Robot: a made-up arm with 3 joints. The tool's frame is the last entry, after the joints.
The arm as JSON. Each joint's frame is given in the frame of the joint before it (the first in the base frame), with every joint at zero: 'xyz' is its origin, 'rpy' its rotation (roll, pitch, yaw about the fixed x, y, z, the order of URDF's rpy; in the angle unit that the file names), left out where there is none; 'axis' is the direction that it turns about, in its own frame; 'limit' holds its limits. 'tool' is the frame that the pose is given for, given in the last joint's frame.
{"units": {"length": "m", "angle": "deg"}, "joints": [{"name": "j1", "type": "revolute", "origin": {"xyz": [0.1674, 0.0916, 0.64]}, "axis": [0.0, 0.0, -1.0], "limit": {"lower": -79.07, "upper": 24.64}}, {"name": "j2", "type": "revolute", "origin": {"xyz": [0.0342, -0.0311, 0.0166]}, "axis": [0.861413, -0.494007, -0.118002], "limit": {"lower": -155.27, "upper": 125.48}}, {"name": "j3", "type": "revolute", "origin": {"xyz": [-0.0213, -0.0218, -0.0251]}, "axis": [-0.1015, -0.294, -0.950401], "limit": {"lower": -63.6, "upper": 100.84}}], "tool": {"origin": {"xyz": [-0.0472, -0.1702, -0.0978], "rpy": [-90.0, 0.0, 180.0]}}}
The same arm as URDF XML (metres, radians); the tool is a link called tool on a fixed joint. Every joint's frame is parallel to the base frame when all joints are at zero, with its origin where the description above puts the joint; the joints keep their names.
<robot name="arm">
<joint name="j1" type="revolute"><parent link="base_link"/><child link="link1"/><origin xyz="0.1674 0.0916 0.6400" rpy="0.0000 0.0000 0.0000"/><axis xyz="0 0 -1"/><limit lower="-1.3800" upper="0.4300"/></joint>
<joint name="j2" type="revolute"><parent link="link1"/><child link="link2"/><origin xyz="0.0342 -0.0311 0.0166" rpy="0.0000 0.0000 0.0000"/><axis xyz="0.861413 -0.494007 -0.118002"/><limit lower="-2.7100" upper="2.1900"/></joint>
<joint name="j3" type="revolute"><parent link="link2"/><child link="link3"/><origin xyz="-0.0213 -0.0218 -0.0251" rpy="0.0000 0.0000 0.0000"/><axis xyz="-0.1015 -0.294 -0.950401"/><limit lower="-1.1100" upper="1.7600"/></joint>
<joint name="tool_joint" type="fixed"><parent link="link3"/><child link="tool"/><origin xyz="-0.0472 -0.1702 -0.0978" rpy="-1.5708 0.0000 3.1416"/></joint>
<link name="base_link"/>
<link name="link1"/>
<link name="link2"/>
<link name="link3"/>
<link name="tool"/>
</robot>

